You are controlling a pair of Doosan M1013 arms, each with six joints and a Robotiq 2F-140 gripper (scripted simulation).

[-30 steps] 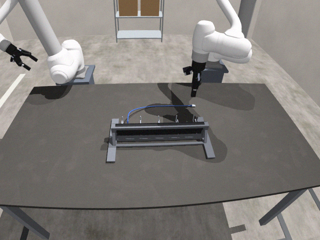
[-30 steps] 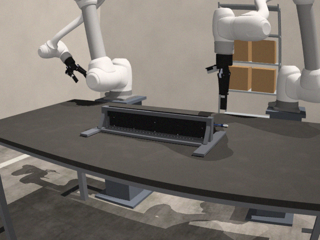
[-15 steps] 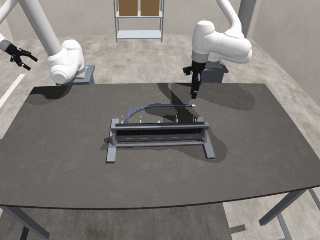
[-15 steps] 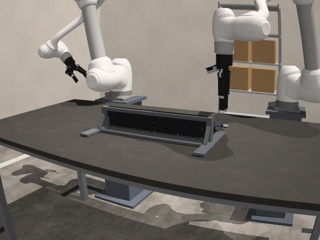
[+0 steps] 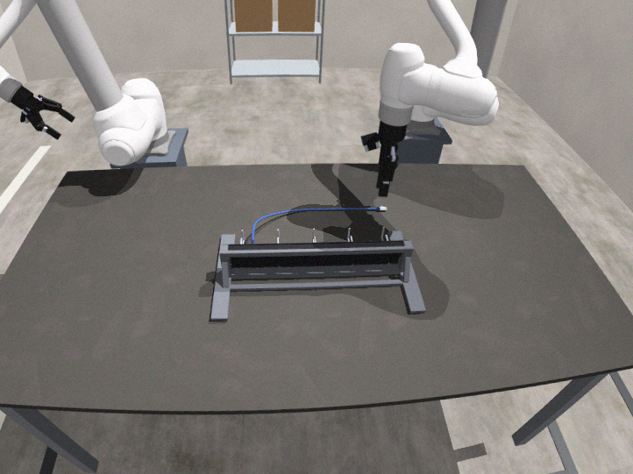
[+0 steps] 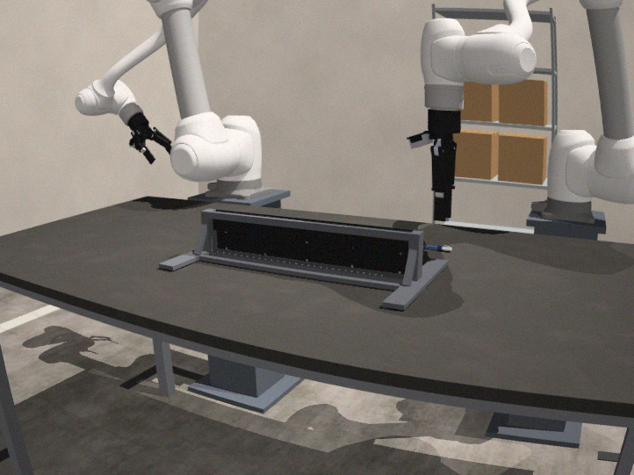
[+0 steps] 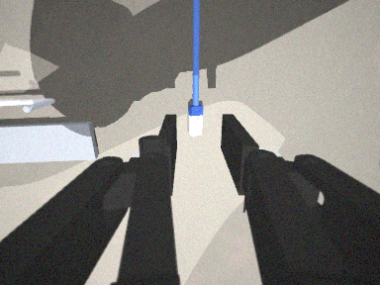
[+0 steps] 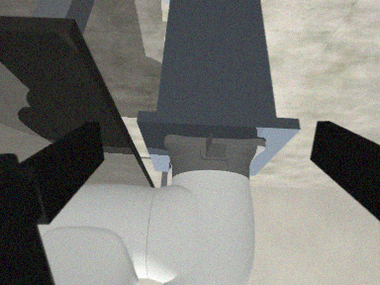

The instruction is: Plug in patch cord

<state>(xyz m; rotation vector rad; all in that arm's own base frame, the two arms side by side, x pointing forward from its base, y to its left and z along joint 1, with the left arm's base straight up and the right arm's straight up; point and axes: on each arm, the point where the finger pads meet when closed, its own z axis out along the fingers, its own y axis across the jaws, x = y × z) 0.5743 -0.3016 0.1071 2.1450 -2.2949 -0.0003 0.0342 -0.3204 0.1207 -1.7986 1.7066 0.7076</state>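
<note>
The white plug is 100 mm below my left hand and 10 mm to the left of it.
</note>
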